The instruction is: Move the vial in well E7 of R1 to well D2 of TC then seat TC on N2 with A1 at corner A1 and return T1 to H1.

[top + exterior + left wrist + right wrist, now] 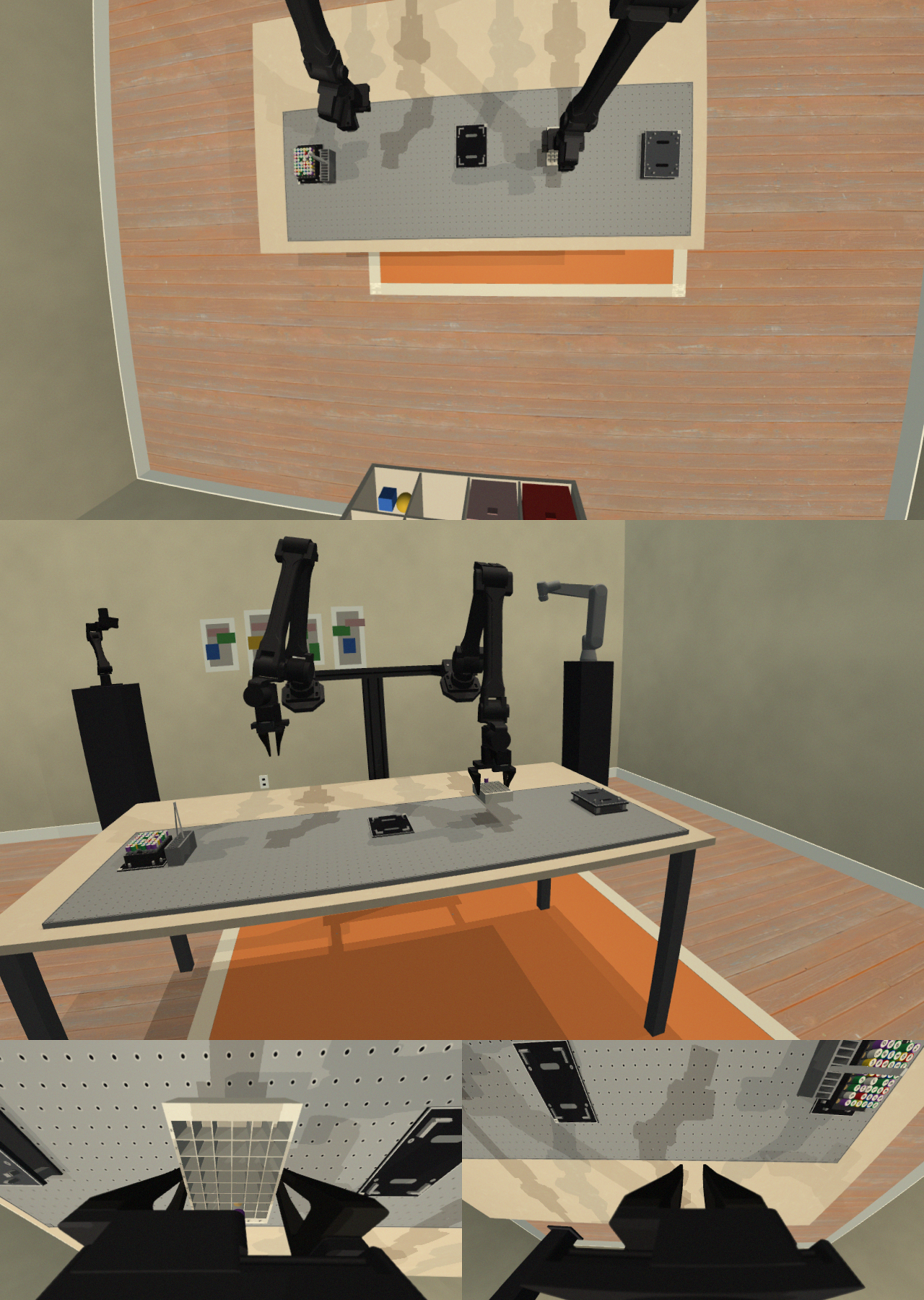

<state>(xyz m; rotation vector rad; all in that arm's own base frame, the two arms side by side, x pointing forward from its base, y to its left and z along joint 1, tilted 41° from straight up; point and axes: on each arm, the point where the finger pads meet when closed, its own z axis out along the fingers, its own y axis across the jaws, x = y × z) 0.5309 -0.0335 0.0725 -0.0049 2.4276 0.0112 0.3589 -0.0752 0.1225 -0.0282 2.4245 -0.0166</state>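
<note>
My left gripper is now 370 mm to the right of the black raised nest N2, 60 mm above it and 10 mm short of it. Round my left hand: grey holder H1: 890 mm to the right, 70 mm below, 30 mm ahead; white tube carrier TC: right at my left hand.
</note>
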